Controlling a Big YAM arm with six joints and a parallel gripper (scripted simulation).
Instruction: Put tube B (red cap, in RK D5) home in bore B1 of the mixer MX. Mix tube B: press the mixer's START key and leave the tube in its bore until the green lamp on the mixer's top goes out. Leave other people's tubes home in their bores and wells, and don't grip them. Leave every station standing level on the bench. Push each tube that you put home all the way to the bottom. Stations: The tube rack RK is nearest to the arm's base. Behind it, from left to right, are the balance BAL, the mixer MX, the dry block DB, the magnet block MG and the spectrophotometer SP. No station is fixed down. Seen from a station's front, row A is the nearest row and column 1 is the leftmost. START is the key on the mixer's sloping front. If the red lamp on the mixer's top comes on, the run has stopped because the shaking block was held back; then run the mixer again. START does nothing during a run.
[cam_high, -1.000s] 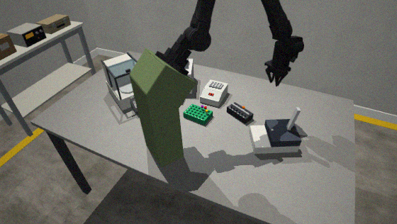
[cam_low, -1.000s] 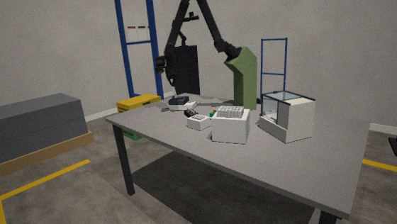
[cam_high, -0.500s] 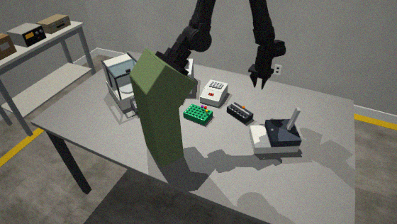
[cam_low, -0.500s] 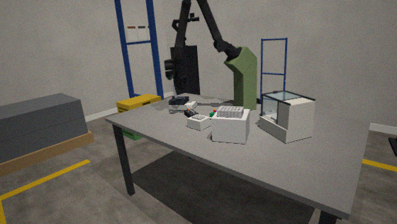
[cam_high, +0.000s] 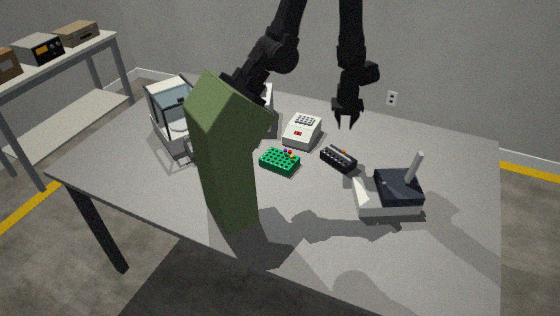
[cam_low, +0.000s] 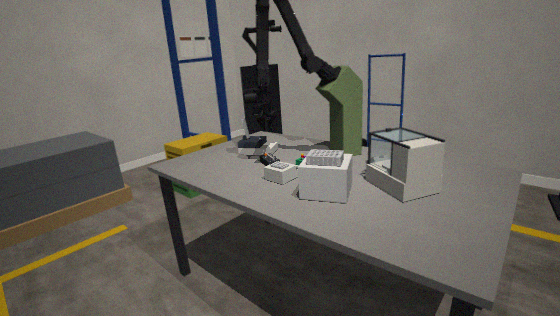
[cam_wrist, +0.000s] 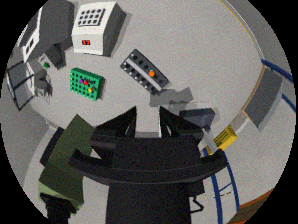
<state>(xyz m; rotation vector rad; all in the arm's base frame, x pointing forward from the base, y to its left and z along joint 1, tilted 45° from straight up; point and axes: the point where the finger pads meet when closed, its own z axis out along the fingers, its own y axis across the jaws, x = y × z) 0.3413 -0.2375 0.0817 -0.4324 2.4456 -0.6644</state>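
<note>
My gripper is now 2 cm past the tube B, 19 cm to the right of it and 15 cm above it. The rest, counted from my hand: purple-capped tube (2 cm behind, 20 cm to the left, 15 cm below); then black magnet block MG (2 cm ahead, 1 cm to the left, 16 cm below); then dry block DB (14 cm ahead, 18 cm to the left, 15 cm below).
</note>
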